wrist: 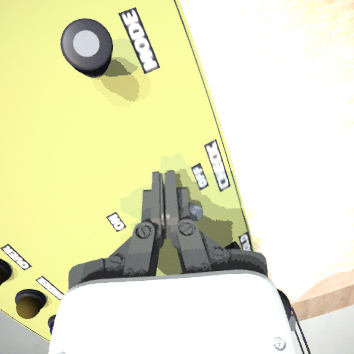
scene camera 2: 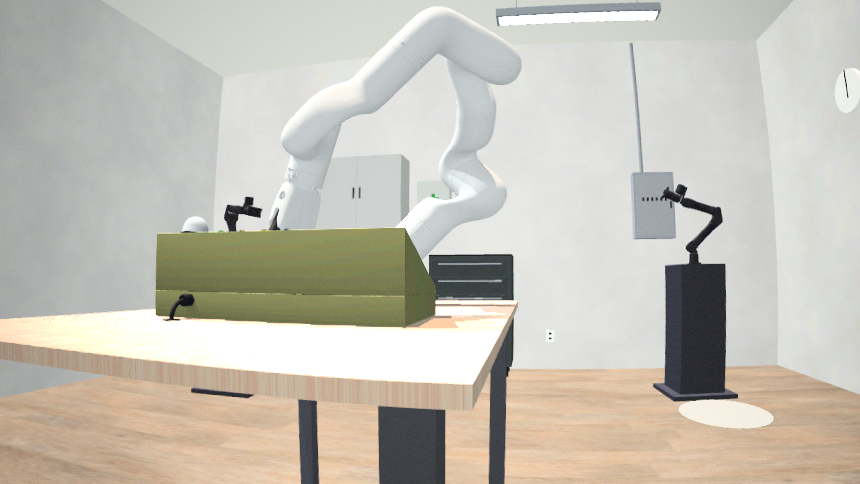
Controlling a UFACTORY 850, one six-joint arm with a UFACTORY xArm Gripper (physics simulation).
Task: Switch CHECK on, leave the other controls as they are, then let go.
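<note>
The olive-yellow console (scene camera 2: pixel 282 261) (wrist: pixel 45 145) bears the CHECK label (wrist: pixel 217 165), partly shadowed, with an OFF label (wrist: pixel 200 176) beside it and an ON label (wrist: pixel 116 221) farther left. The grey tip of the CHECK lever (wrist: pixel 196 211) shows close to the right finger, on the OFF side; its lower part is hidden behind the fingers, so its exact tilt and any contact cannot be told. My gripper (wrist: pixel 164 183) is shut and empty, low over the console between the ON and OFF labels. In scene camera 2 its fingertips are hidden behind the console.
The black MODE knob (wrist: pixel 86 43) stands up the panel. Round buttons, one dark amber (wrist: pixel 29 303), sit at the lower left. A white dome (scene camera 2: pixel 194 224) and a black jointed fixture (scene camera 2: pixel 231 216) rise above the console, which stands on a wooden table (scene camera 2: pixel 337 349).
</note>
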